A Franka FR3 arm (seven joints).
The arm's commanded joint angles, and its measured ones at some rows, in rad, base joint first. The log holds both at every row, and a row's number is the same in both.
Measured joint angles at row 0: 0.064, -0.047, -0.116, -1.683, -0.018, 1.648, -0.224
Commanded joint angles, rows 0 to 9: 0.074, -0.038, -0.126, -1.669, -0.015, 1.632, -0.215; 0.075, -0.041, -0.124, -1.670, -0.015, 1.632, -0.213; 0.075, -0.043, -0.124, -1.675, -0.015, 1.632, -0.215; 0.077, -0.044, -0.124, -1.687, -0.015, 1.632, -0.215; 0.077, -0.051, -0.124, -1.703, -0.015, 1.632, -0.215; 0.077, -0.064, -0.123, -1.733, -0.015, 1.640, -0.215; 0.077, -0.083, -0.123, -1.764, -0.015, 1.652, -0.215; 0.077, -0.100, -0.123, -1.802, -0.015, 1.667, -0.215; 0.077, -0.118, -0.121, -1.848, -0.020, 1.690, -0.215; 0.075, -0.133, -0.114, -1.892, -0.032, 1.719, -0.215
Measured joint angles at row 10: 0.064, -0.055, -0.116, -1.742, -0.018, 1.649, -0.224
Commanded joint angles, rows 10 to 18: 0.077, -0.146, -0.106, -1.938, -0.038, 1.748, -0.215; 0.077, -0.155, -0.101, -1.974, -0.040, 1.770, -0.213; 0.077, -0.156, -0.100, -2.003, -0.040, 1.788, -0.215; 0.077, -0.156, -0.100, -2.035, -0.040, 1.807, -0.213; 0.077, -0.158, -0.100, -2.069, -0.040, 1.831, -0.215; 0.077, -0.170, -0.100, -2.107, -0.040, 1.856, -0.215; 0.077, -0.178, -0.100, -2.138, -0.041, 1.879, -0.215; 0.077, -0.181, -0.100, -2.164, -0.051, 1.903, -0.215; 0.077, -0.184, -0.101, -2.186, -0.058, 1.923, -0.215
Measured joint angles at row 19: 0.069, -0.121, -0.099, -2.064, -0.027, 1.838, -0.224
